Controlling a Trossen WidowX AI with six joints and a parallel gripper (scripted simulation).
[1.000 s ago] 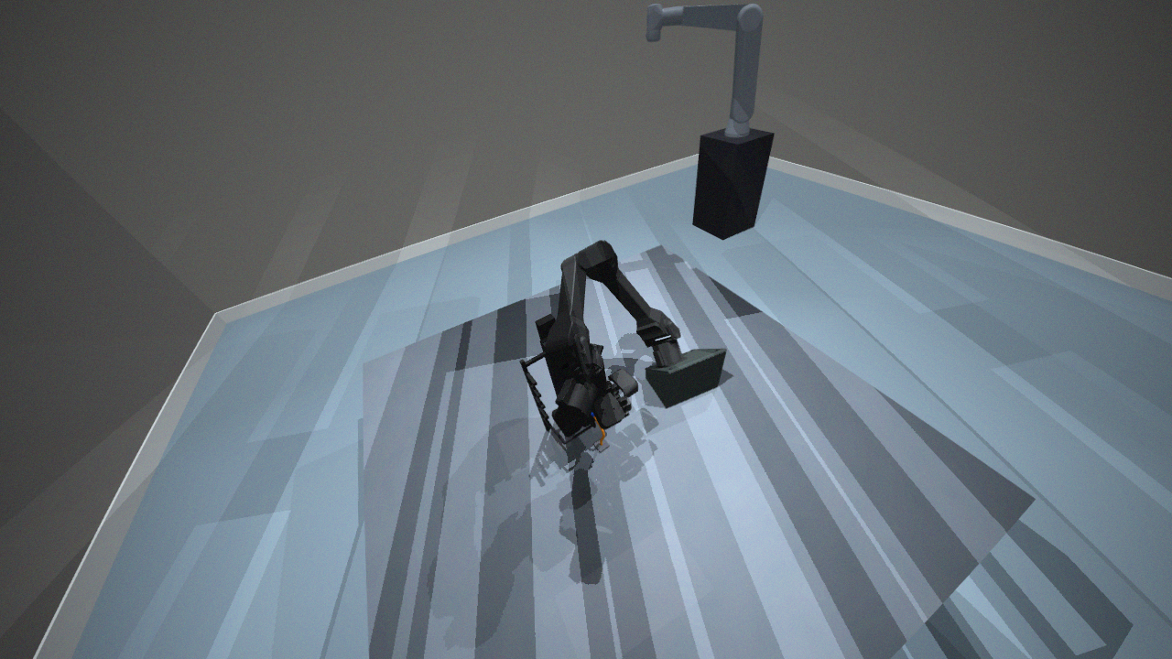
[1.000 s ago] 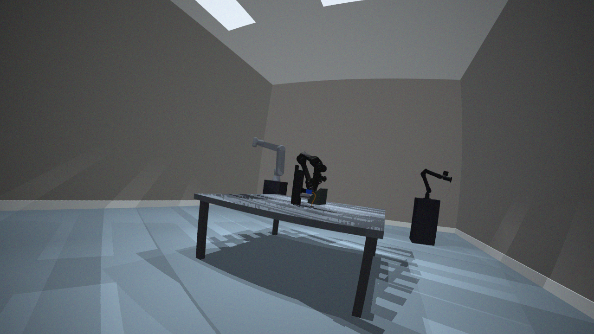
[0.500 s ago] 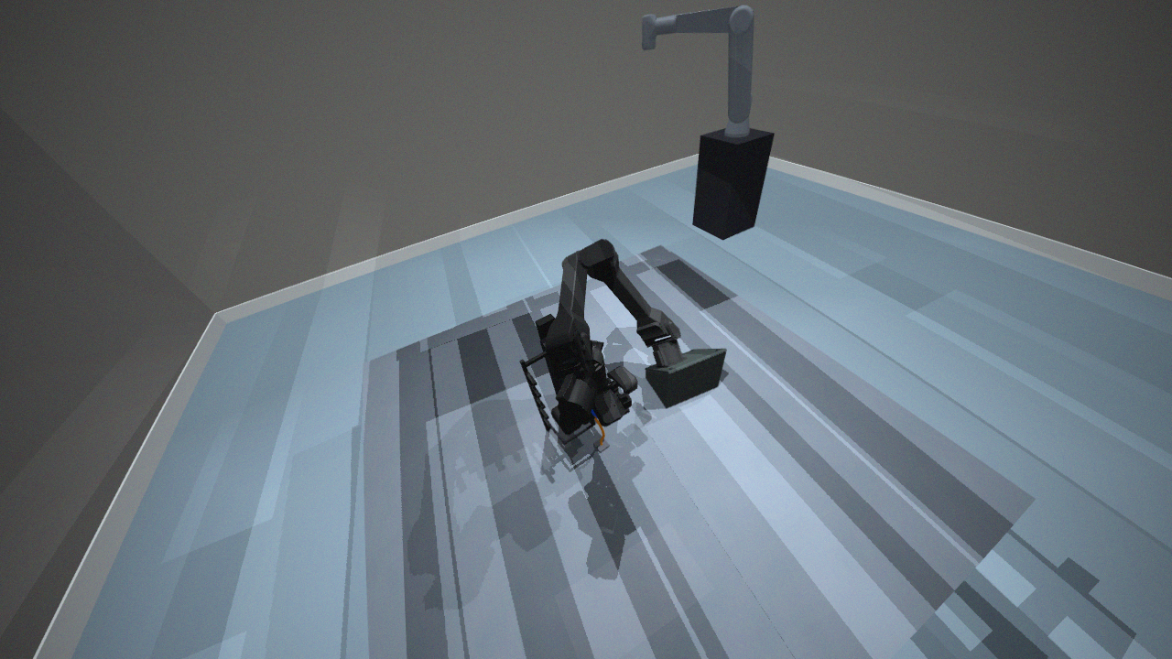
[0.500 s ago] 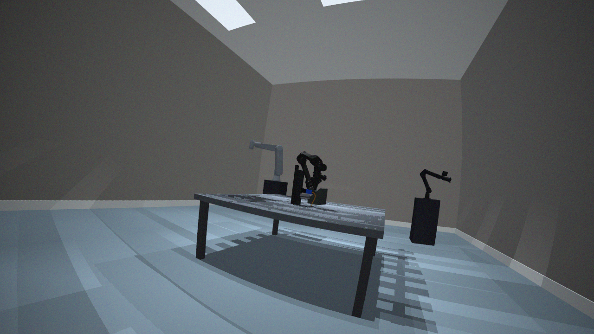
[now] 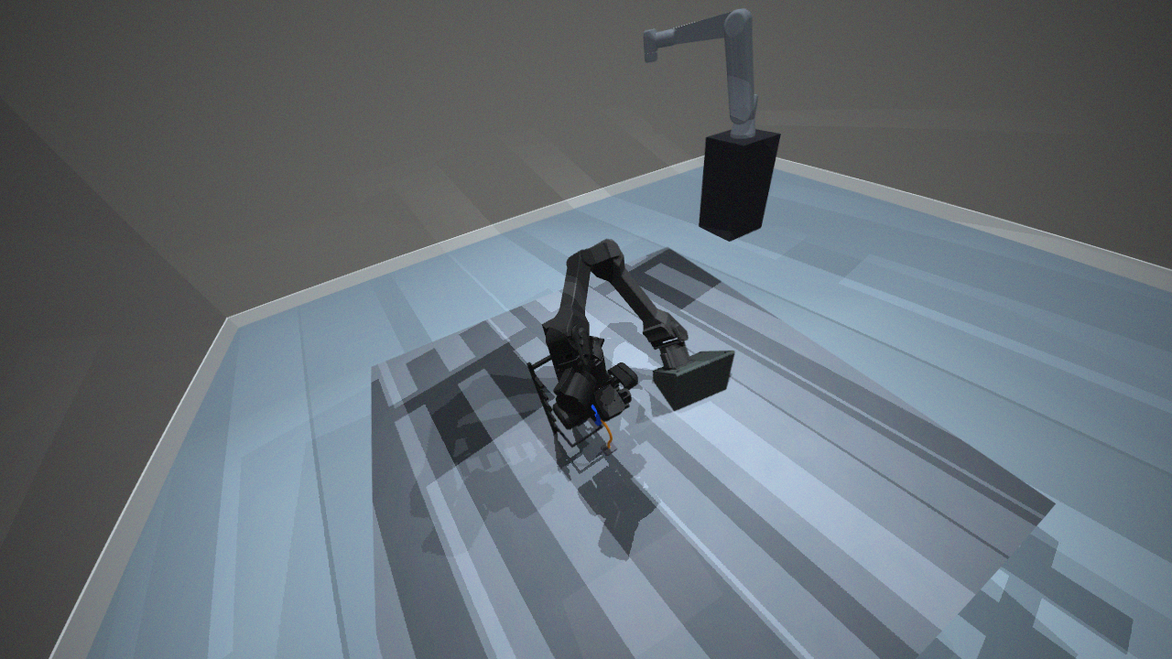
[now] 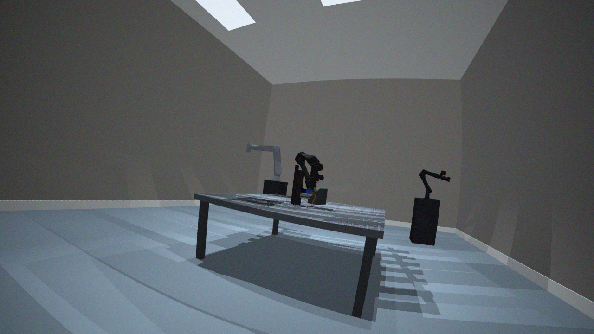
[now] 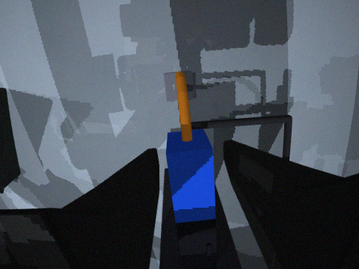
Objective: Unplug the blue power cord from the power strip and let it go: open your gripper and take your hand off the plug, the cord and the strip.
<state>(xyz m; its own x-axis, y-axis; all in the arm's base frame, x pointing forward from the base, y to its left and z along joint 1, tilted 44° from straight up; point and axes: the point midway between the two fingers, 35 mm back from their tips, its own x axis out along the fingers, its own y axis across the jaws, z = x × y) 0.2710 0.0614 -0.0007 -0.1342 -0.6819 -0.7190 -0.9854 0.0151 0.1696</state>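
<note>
Now: gripper tip 40 mm to the left of the blue plug, 10 mm short of it and 10 mm above it.
</note>
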